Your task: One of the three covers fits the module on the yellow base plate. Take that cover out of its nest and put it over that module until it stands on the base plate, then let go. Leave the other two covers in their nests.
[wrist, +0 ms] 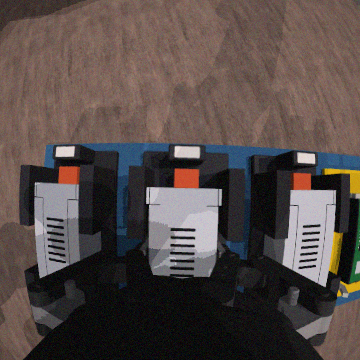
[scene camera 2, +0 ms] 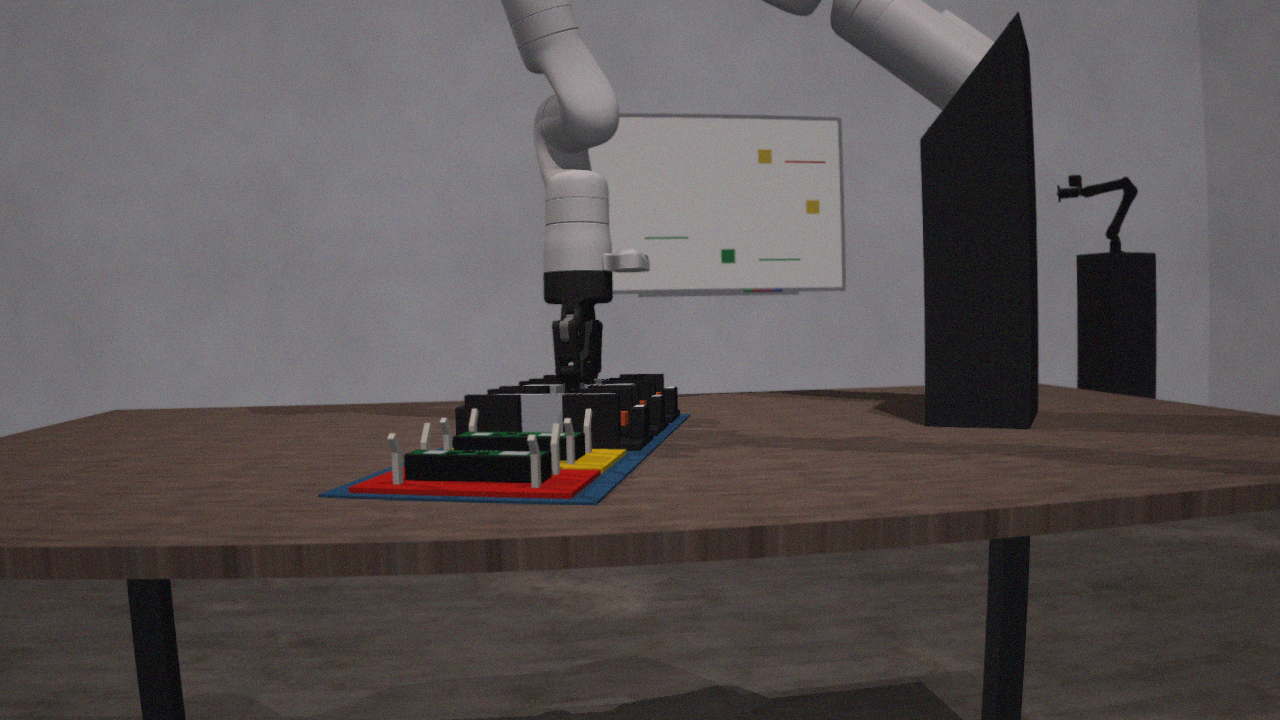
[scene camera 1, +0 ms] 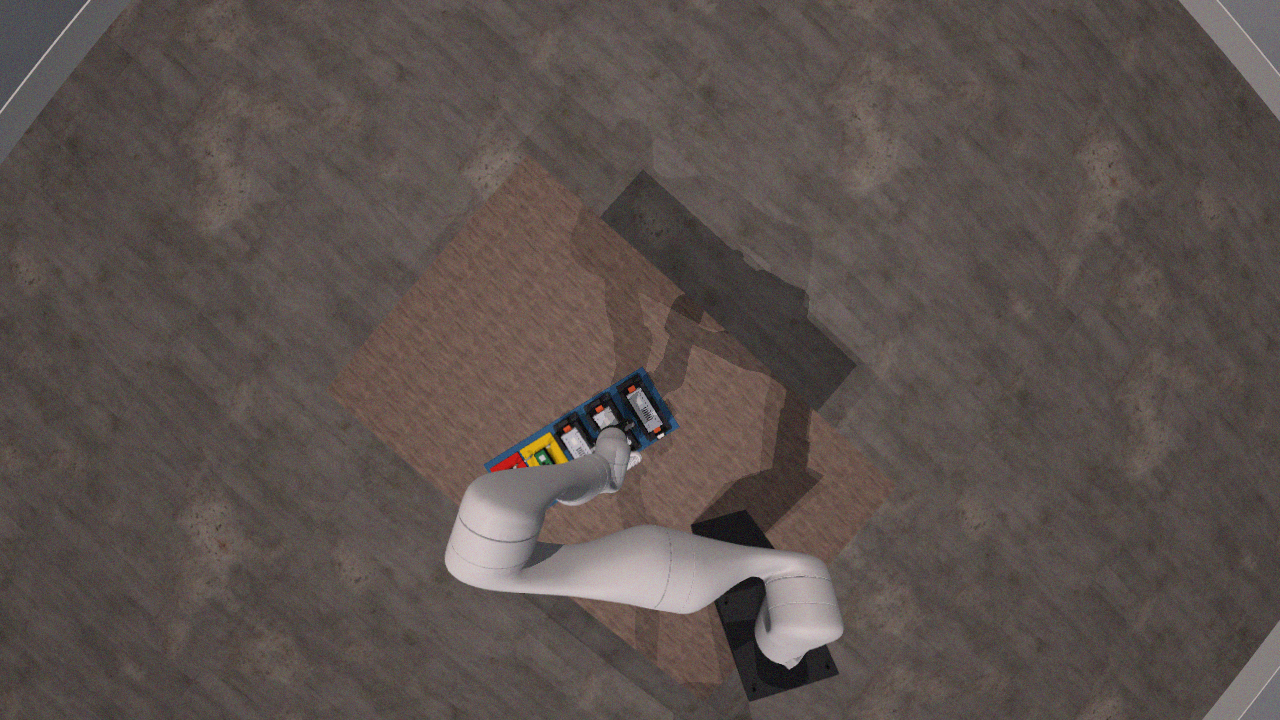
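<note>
My gripper points down and is shut on the middle cover, a light grey block with dark slots. This cover sits in its black nest between the other two. The fingertips are partly hidden. The end cover and the cover beside the yellow plate stand in their nests. The yellow base plate bears a green-topped module between white posts.
A red base plate with another green-topped module lies beyond the yellow one. Nests and plates share a blue board on the wooden table. A tall black panel stands at the right in scene camera 2.
</note>
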